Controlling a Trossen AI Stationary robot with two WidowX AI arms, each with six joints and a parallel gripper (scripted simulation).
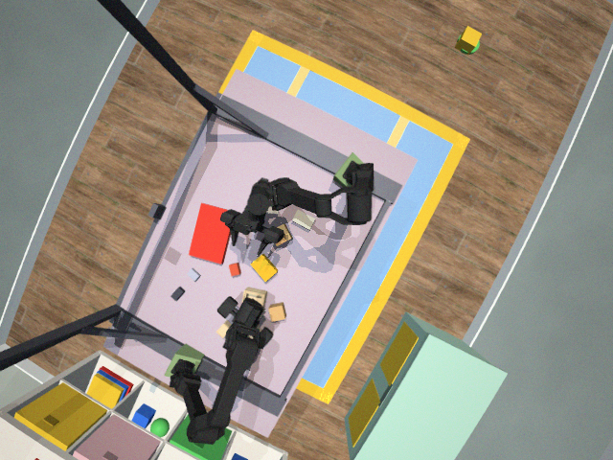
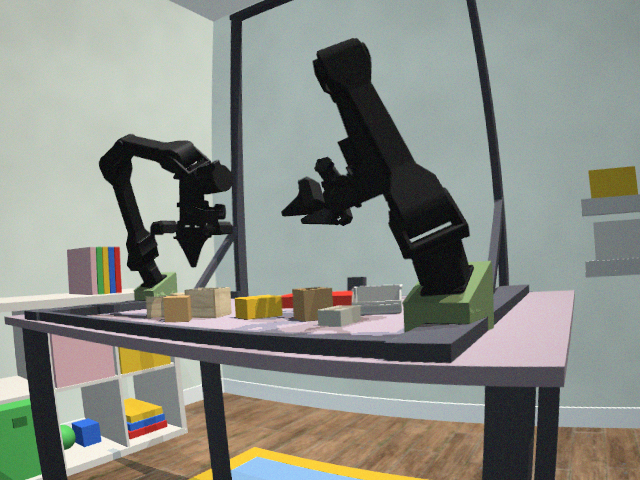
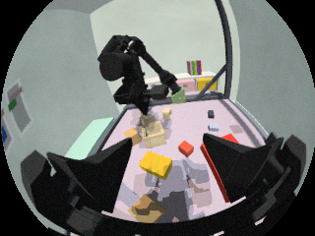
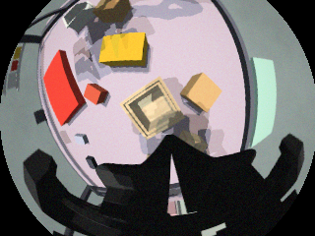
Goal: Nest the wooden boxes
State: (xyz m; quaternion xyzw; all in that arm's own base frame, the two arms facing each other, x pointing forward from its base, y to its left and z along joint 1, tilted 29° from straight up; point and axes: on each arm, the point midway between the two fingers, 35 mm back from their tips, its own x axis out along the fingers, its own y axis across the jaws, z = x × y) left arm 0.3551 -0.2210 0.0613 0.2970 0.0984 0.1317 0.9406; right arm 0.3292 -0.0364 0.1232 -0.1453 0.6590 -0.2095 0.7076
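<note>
Now: right hand 70 mm short of the tan box, 50 mm to the right of it and 120 mm above it. The rest, counted from my right hand: pale block (80 mm behind, 360 mm to the left, 130 mm below); flat red slab (300 mm behind, 100 mm to the left, 130 mm below); red cube (150 mm behind, 60 mm to the left, 130 mm below).
</note>
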